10 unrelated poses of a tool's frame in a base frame.
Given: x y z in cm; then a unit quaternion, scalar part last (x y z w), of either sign.
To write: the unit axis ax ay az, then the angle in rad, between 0 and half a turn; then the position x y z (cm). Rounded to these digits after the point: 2 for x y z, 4 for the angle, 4 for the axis.
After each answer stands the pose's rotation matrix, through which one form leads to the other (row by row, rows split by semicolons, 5 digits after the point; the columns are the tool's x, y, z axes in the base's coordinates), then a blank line. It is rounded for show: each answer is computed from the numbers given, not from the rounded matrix.
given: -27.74 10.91 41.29 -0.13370 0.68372 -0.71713 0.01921
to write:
-0.1337 0.6838 -0.7173 3.1032 -27.74 10.91 41.29
-0.96351 -0.15528 0.21803; -0.21038 -0.06431 -0.97550; 0.16549 -0.98578 0.02930

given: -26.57 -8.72 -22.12 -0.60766 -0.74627 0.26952 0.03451
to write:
-0.6080 -0.7467 0.2697 3.0726 -26.57 -8.72 -22.12
-0.25912 0.88835 -0.37906; 0.92556 0.11622 -0.36033; -0.27605 -0.44421 -0.85234

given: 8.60 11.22 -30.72 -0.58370 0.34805 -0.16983 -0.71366
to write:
0.8333 -0.4969 0.2424 1.5522 8.60 11.22 -30.72
0.70004 -0.64872 -0.29852; -0.16391 0.26090 -0.95135; 0.69504 0.71491 0.07631

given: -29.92 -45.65 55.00 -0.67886 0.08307 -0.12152 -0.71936
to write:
0.9773 -0.1196 0.1749 1.5358 -29.92 -45.65 55.00
0.95666 -0.28762 0.04548; 0.06205 0.04876 -0.99688; 0.28451 0.95650 0.06449

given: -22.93 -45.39 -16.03 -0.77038 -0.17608 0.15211 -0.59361
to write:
0.9573 0.2188 -0.1890 1.8705 -22.93 -45.39 -16.03
0.89172 0.45189 -0.02532; 0.09071 -0.23325 -0.96818; -0.44341 0.86104 -0.24898

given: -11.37 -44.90 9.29 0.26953 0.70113 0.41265 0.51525
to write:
0.3145 0.8181 0.4815 2.0590 -11.37 -44.90 9.29
-0.32374 -0.04729 0.94496; 0.80319 0.51414 0.30089; -0.50008 0.85640 -0.12847

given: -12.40 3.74 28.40 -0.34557 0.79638 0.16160 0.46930
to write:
-0.3913 0.9019 0.1830 2.1646 -12.40 3.74 28.40
-0.32068 -0.70209 0.63580; -0.39873 0.70893 0.58174; -0.85917 -0.06696 -0.50728

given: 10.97 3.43 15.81 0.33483 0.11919 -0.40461 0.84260
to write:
0.6217 0.2213 -0.7513 1.1374 10.97 3.43 15.81
0.64417 0.76166 -0.07009; -0.60203 0.44836 -0.66071; -0.47181 0.46780 0.74737

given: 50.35 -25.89 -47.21 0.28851 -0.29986 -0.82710 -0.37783
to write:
-0.3116 0.3239 0.8933 2.3667 50.35 -25.89 -47.21
-0.54801 -0.79803 -0.25066; 0.45198 -0.53466 0.71404; -0.70384 0.27801 0.65369

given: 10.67 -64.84 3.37 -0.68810 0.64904 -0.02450 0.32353
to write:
-0.7272 0.6859 -0.0259 2.4827 10.67 -64.84 3.37
0.15630 -0.87735 0.45368; -0.90906 0.05184 0.41344; -0.38625 -0.47704 -0.78946

